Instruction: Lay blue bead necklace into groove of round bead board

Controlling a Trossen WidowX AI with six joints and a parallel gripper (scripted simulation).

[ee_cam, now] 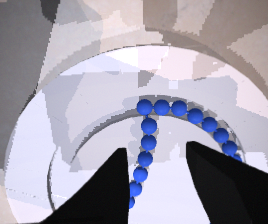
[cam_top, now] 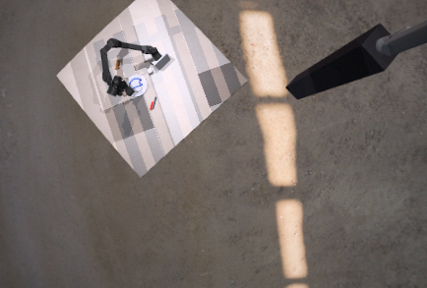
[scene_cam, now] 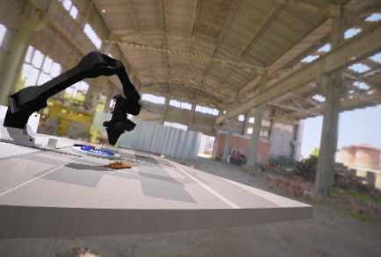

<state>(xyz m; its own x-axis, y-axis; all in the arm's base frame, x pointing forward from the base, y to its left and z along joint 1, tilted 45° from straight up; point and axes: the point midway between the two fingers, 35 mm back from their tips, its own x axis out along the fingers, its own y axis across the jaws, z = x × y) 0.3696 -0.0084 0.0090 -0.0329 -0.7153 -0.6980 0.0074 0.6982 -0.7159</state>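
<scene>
The round white bead board is 5 cm behind my gripper tip and 4 cm below it. Round my gripper tip: small white block 23 cm behind, 1 cm to the left, 3 cm below; red pen-like object 4 cm behind, 23 cm to the left, 4 cm below.
</scene>
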